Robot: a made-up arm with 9 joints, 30 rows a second.
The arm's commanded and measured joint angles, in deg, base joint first. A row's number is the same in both.
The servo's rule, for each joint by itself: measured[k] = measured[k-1] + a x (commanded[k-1-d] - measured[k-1]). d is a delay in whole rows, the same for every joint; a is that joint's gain. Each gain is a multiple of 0.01, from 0.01 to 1. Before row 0 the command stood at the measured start. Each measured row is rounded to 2 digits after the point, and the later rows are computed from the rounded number. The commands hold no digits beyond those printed.
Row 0, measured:
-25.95 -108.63 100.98 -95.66 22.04 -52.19 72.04 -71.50 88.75
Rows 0 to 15, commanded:
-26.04 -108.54 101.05 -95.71 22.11 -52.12 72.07 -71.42 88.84
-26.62 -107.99 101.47 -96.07 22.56 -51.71 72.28 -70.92 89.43
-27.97 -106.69 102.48 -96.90 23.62 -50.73 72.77 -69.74 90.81
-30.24 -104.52 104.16 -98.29 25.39 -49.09 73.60 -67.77 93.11
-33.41 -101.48 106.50 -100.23 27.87 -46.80 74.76 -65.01 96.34
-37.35 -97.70 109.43 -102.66 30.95 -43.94 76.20 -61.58 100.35
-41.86 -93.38 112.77 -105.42 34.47 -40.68 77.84 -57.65 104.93
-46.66 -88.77 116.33 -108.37 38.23 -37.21 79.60 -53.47 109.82
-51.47 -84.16 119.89 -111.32 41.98 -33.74 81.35 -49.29 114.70
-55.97 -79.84 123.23 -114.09 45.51 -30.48 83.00 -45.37 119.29
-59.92 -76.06 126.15 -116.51 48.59 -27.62 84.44 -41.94 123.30
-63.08 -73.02 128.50 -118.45 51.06 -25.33 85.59 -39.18 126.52
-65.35 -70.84 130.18 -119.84 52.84 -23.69 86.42 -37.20 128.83
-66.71 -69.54 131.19 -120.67 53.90 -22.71 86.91 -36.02 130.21
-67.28 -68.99 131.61 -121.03 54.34 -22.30 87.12 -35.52 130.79
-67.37 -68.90 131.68 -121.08 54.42 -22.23 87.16 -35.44 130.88
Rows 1 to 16, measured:
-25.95 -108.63 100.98 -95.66 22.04 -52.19 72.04 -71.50 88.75
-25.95 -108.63 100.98 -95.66 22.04 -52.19 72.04 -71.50 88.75
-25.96 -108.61 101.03 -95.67 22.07 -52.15 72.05 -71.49 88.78
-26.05 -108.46 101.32 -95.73 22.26 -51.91 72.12 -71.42 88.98
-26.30 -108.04 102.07 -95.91 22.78 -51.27 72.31 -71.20 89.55
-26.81 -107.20 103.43 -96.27 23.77 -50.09 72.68 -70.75 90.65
-27.67 -105.83 105.43 -96.86 25.33 -48.31 73.28 -70.00 92.41
-28.93 -103.88 108.03 -97.73 27.47 -45.95 74.13 -68.91 94.87
-30.61 -101.36 111.11 -98.88 30.13 -43.10 75.21 -67.45 97.99
-32.70 -98.34 114.50 -100.30 33.21 -39.92 76.48 -65.63 101.66
-35.14 -94.94 118.00 -101.95 36.54 -36.58 77.89 -63.51 105.70
-37.85 -91.32 121.40 -103.77 39.95 -33.29 79.37 -61.15 109.91
-40.72 -87.66 124.49 -105.68 43.23 -30.23 80.84 -58.65 114.06
-43.63 -84.15 127.10 -107.60 46.21 -27.58 82.22 -56.12 117.92
-46.45 -80.96 129.10 -109.44 48.73 -25.48 83.44 -53.66 121.30
-49.08 -78.22 130.46 -111.12 50.69 -23.98 84.45 -51.37 124.06
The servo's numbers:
d 2
a 0.13 0.24 0.65 0.15 0.38 0.54 0.29 0.13 0.31

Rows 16 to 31, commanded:
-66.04 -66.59 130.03 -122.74 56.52 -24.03 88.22 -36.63 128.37
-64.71 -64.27 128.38 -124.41 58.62 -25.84 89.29 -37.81 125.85
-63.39 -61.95 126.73 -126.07 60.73 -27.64 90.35 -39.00 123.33
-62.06 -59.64 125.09 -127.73 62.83 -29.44 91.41 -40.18 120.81
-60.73 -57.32 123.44 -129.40 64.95 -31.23 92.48 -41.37 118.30
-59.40 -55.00 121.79 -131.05 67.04 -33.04 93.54 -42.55 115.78
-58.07 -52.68 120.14 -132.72 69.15 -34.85 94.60 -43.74 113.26
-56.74 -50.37 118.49 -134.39 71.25 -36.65 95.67 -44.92 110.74
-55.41 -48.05 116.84 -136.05 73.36 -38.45 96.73 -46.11 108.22
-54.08 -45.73 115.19 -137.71 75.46 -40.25 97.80 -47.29 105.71
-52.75 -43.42 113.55 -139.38 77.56 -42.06 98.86 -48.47 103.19
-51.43 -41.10 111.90 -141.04 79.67 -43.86 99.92 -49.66 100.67
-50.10 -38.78 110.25 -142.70 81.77 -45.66 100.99 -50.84 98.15
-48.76 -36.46 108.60 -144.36 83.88 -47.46 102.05 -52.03 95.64
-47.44 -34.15 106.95 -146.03 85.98 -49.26 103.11 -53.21 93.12
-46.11 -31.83 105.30 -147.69 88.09 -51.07 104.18 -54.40 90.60
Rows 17 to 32, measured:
-51.45 -76.00 131.21 -112.61 52.08 -23.07 85.22 -49.31 126.15
-53.52 -74.30 131.52 -113.88 52.97 -22.62 85.78 -47.51 127.62
-55.15 -72.45 130.55 -115.21 54.32 -23.38 86.49 -46.10 127.85
-56.39 -70.49 129.14 -116.59 55.95 -24.71 87.30 -45.02 127.23
-57.30 -68.44 127.57 -118.01 57.77 -26.29 88.18 -44.24 126.02
-57.92 -66.33 125.96 -119.47 59.69 -27.99 89.12 -43.71 124.40
-58.29 -64.17 124.32 -120.96 61.69 -29.74 90.09 -43.41 122.51
-58.43 -61.97 122.68 -122.47 63.72 -31.52 91.09 -43.30 120.42
-58.38 -59.74 121.03 -124.01 65.78 -33.32 92.11 -43.36 118.20
-58.17 -57.49 119.38 -125.57 67.86 -35.12 93.14 -43.56 115.89
-57.81 -55.22 117.73 -127.14 69.95 -36.92 94.18 -43.89 113.51
-57.33 -52.94 116.08 -128.73 72.04 -38.72 95.23 -44.33 111.09
-56.73 -50.66 114.44 -130.33 74.14 -40.52 96.28 -44.87 108.64
-56.04 -48.37 112.79 -131.94 76.24 -42.32 97.34 -45.49 106.17
-55.27 -46.07 111.14 -133.55 78.34 -44.12 98.40 -46.19 103.68
-54.42 -43.76 109.49 -135.17 80.45 -45.92 99.46 -46.95 101.19

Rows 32 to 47, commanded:
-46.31 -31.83 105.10 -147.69 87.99 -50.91 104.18 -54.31 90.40
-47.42 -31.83 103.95 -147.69 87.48 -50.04 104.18 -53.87 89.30
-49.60 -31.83 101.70 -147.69 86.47 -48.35 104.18 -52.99 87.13
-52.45 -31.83 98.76 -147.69 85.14 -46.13 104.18 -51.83 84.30
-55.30 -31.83 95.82 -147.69 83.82 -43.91 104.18 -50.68 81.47
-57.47 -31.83 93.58 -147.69 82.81 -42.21 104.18 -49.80 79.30
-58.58 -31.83 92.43 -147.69 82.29 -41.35 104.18 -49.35 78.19
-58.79 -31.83 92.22 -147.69 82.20 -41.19 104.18 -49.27 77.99
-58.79 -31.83 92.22 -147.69 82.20 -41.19 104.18 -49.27 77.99
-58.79 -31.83 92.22 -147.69 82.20 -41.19 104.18 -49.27 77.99
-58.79 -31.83 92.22 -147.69 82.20 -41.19 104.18 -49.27 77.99
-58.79 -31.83 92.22 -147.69 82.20 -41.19 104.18 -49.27 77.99
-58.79 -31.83 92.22 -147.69 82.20 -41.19 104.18 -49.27 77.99
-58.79 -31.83 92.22 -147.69 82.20 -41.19 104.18 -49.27 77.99
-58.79 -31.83 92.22 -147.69 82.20 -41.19 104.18 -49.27 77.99
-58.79 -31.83 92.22 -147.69 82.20 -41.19 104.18 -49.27 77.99
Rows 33 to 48, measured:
-53.51 -41.45 107.84 -136.80 82.55 -47.72 100.52 -47.76 98.69
-52.55 -39.14 106.19 -138.43 84.66 -49.53 101.58 -48.62 96.18
-51.74 -37.39 105.48 -139.82 85.93 -50.28 102.33 -49.36 94.39
-51.18 -36.06 104.49 -141.00 86.52 -50.15 102.87 -49.95 92.81
-50.97 -35.04 102.68 -142.00 86.50 -49.18 103.25 -50.35 91.05
-51.16 -34.27 100.13 -142.85 85.98 -47.53 103.52 -50.54 88.96
-51.70 -33.68 97.33 -143.58 85.16 -45.58 103.71 -50.56 86.64
-52.45 -33.24 94.89 -144.20 84.27 -43.76 103.85 -50.46 84.36
-53.25 -32.90 93.29 -144.72 83.52 -42.46 103.95 -50.32 82.45
-53.97 -32.64 92.59 -145.17 83.02 -41.77 104.02 -50.18 81.07
-54.60 -32.45 92.35 -145.55 82.71 -41.46 104.07 -50.06 80.12
-55.14 -32.30 92.27 -145.87 82.52 -41.31 104.10 -49.96 79.46
-55.61 -32.19 92.24 -146.14 82.40 -41.25 104.12 -49.87 79.00
-56.02 -32.10 92.23 -146.37 82.32 -41.22 104.14 -49.79 78.69
-56.38 -32.04 92.22 -146.57 82.27 -41.20 104.15 -49.72 78.47
-56.69 -31.99 92.22 -146.74 82.24 -41.19 104.16 -49.66 78.32

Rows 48 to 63, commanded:
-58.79 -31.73 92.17 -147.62 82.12 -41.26 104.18 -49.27 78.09
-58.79 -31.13 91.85 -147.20 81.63 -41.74 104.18 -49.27 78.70
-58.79 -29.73 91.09 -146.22 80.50 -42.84 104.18 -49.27 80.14
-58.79 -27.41 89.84 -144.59 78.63 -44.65 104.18 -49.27 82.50
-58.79 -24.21 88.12 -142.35 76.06 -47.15 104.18 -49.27 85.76
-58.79 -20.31 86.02 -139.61 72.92 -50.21 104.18 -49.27 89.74
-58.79 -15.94 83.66 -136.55 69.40 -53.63 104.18 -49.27 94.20
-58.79 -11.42 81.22 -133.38 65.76 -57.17 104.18 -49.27 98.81
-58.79 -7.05 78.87 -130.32 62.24 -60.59 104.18 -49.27 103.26
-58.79 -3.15 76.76 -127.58 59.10 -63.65 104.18 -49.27 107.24
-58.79 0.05 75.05 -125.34 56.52 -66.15 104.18 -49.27 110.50
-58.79 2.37 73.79 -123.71 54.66 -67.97 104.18 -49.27 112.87
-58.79 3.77 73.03 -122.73 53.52 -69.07 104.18 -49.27 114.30
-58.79 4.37 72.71 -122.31 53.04 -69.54 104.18 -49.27 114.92
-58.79 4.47 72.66 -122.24 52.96 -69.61 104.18 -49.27 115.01
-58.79 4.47 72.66 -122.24 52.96 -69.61 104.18 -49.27 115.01
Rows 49 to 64, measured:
-56.96 -31.95 92.22 -146.88 82.22 -41.19 104.17 -49.61 78.22
-57.20 -31.92 92.22 -147.00 82.21 -41.19 104.17 -49.57 78.15
-57.41 -31.87 92.19 -147.09 82.18 -41.23 104.17 -49.53 78.13
-57.59 -31.69 91.97 -147.11 81.97 -41.51 104.17 -49.50 78.31
-57.75 -31.22 91.40 -146.98 81.41 -42.23 104.17 -49.47 78.88
-57.89 -30.31 90.39 -146.62 80.35 -43.54 104.17 -49.44 80.00
-58.01 -28.85 88.91 -145.98 78.72 -45.49 104.17 -49.42 81.79
-58.11 -26.80 87.03 -145.02 76.52 -48.04 104.17 -49.40 84.25
-58.20 -24.19 84.84 -143.75 73.81 -51.06 104.17 -49.38 87.33
-58.28 -21.13 82.49 -142.19 70.75 -54.36 104.17 -49.37 90.89
-58.35 -17.75 80.14 -140.41 67.52 -57.72 104.17 -49.36 94.72
-58.41 -14.25 77.94 -138.49 64.32 -60.92 104.17 -49.35 98.60
-58.46 -10.82 76.06 -136.52 61.36 -63.74 104.17 -49.34 102.29
-58.50 -7.65 74.58 -134.60 58.81 -66.02 104.17 -49.33 105.57
-58.54 -4.91 73.57 -132.82 56.80 -67.67 104.17 -49.32 108.28
-58.57 -2.68 73.01 -131.24 55.37 -68.68 104.17 -49.31 110.34

